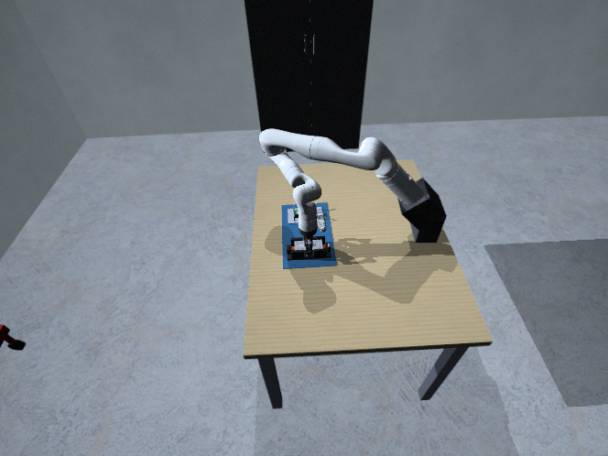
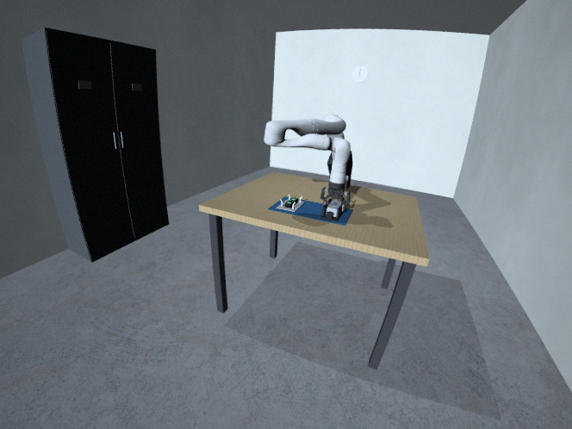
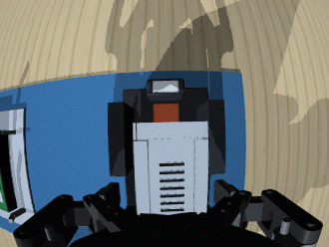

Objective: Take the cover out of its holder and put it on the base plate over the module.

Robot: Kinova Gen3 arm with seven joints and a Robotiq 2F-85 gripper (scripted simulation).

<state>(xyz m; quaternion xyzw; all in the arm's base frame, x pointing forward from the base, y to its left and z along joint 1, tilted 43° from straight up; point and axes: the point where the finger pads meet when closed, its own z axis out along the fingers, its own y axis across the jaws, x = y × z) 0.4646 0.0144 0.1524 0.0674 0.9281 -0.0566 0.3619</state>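
Right now my hand is right at the light grey cover.
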